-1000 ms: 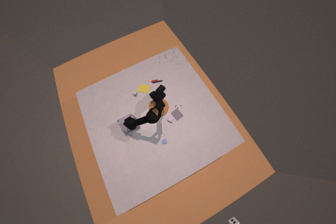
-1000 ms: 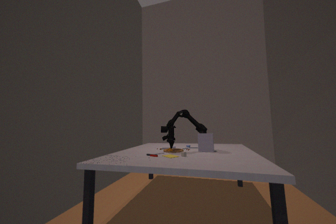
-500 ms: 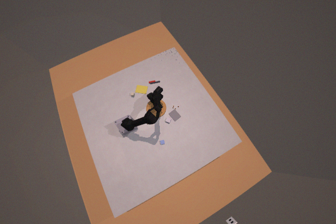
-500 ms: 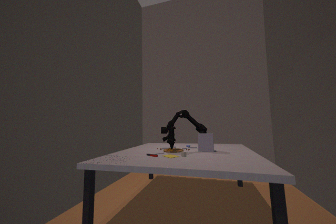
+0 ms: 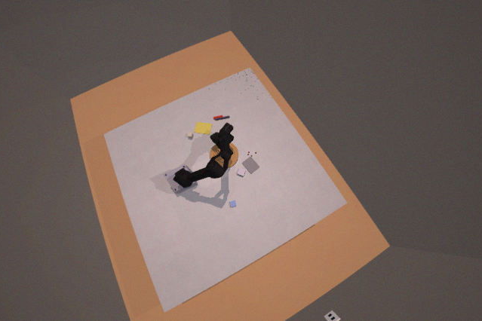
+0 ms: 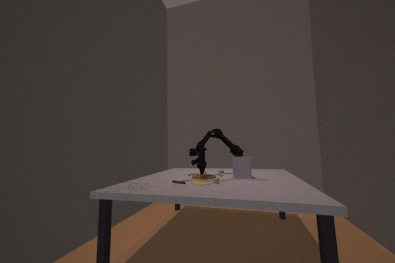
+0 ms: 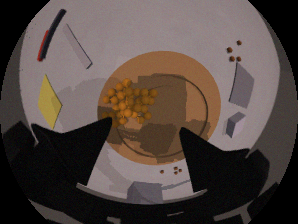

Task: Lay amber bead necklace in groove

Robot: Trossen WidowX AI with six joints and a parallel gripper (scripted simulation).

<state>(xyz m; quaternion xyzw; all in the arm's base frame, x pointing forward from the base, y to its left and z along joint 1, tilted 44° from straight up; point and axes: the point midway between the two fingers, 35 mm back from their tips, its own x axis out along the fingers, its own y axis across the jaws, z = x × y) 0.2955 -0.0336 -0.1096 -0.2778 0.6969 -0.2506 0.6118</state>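
My gripper tip is now 3 cm to the left of the round bead board, 2 cm above it and 1 cm past it. The rest, counted from my gripper tip: thin grey bar (14 cm to the left, 9 cm ahead, 3 cm below); then yellow pad (24 cm to the left, 4 cm behind, 3 cm below); then grey square plate (19 cm to the right, 11 cm ahead, 3 cm below).
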